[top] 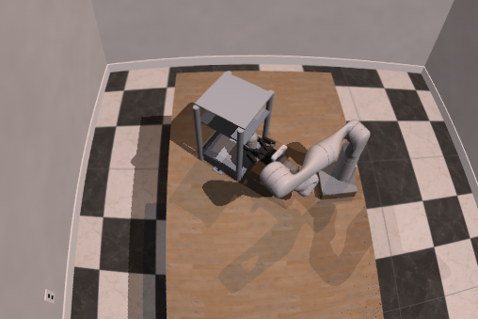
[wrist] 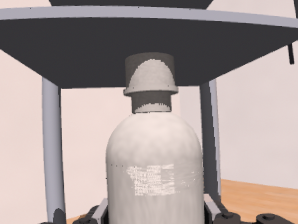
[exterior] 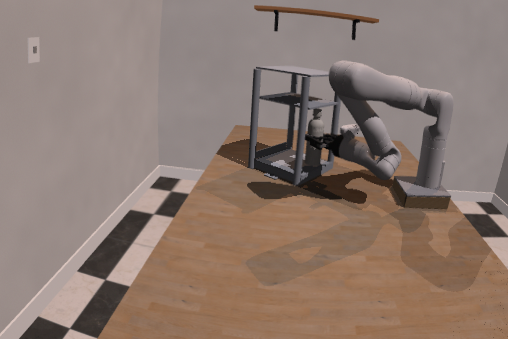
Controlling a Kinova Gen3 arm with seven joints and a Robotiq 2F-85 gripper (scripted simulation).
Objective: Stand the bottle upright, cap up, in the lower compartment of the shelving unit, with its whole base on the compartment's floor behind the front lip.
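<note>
The shelving unit lies 70 mm ahead of my hand, 50 mm to the right of it and 40 mm above it. From my hand the other things lie so: white bottle (30 mm above).
</note>
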